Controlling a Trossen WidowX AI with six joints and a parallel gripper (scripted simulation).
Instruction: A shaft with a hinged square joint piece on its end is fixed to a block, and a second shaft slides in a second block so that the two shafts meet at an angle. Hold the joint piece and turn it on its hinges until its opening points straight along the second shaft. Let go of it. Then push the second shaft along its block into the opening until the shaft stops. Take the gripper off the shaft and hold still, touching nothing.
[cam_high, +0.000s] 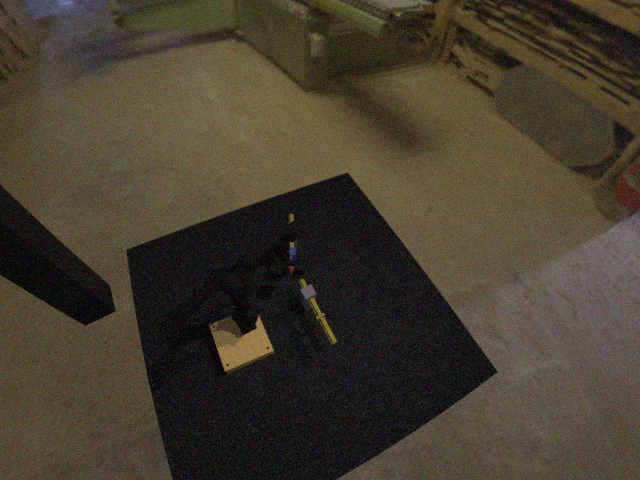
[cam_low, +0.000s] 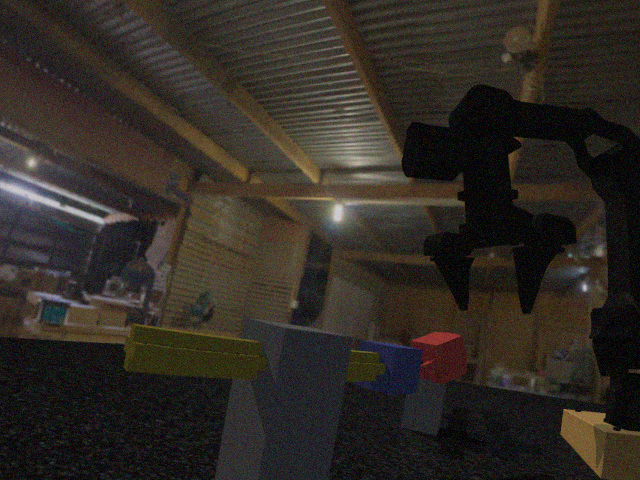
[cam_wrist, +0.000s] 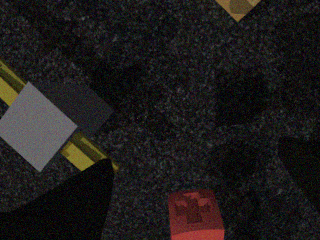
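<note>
My gripper tip is now 6 cm short of the red joint piece, 6 cm to the right of it and 6 cm above it.
</note>
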